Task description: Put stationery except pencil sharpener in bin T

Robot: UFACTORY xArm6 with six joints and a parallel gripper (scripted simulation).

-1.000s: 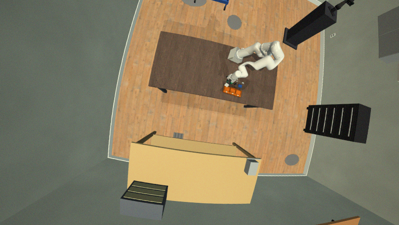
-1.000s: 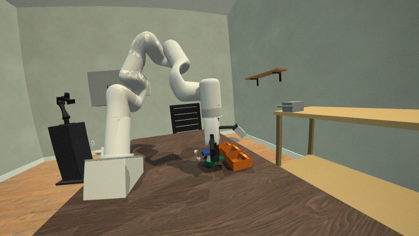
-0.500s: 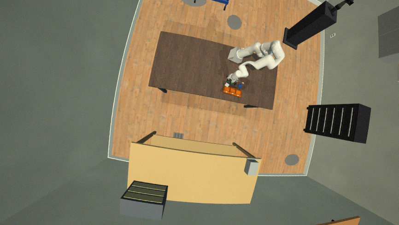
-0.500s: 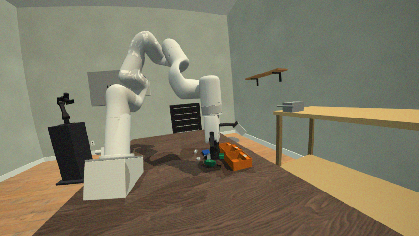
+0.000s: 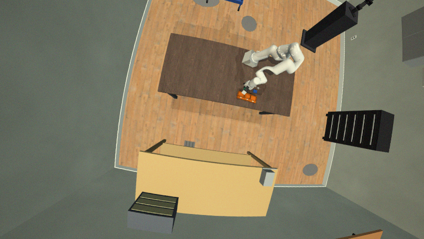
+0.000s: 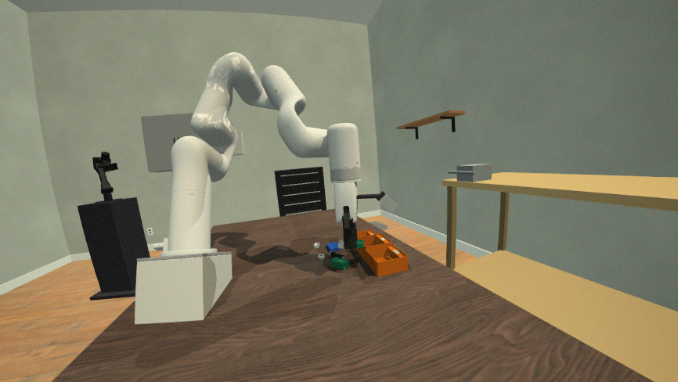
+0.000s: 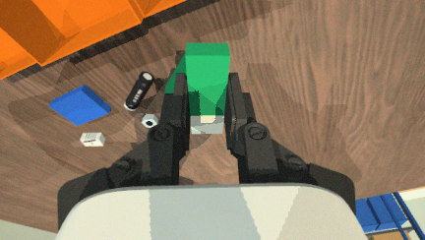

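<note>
Now: hand 160 mm to the right of the blue block, 80 mm above it and 30 mm past it. Round my hand: orange bin: 90 mm ahead, 70 mm to the left, 70 mm below; then green 9V battery: 80 mm below, 40 mm to the left, 40 mm behind; then black cylinder: 80 mm to the left, 80 mm below, 30 mm behind.
</note>
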